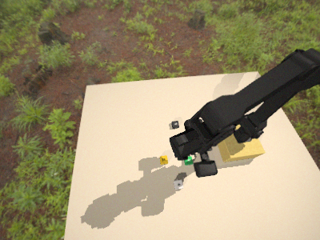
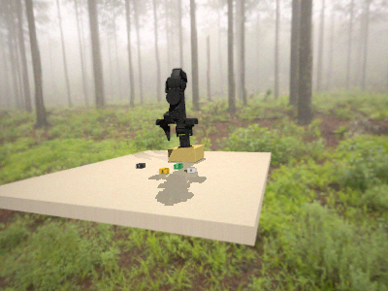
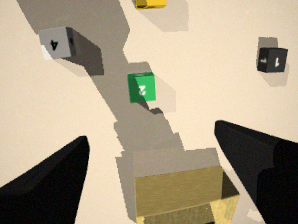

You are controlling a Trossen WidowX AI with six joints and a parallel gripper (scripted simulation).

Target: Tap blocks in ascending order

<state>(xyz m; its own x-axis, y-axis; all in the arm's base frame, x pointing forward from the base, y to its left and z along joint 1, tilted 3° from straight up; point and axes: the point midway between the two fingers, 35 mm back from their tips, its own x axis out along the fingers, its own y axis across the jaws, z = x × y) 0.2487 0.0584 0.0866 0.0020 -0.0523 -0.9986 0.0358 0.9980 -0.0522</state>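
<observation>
Right now my gripper tip is 190 mm to the left of the black block, 120 mm above it and 20 mm short of it. From my gripper tip the other things lie so: green block: 120 mm below; then yellow block: 120 mm below, 100 mm ahead, 20 mm to the right; then white block: 120 mm below, 90 mm to the left, 60 mm ahead.
</observation>
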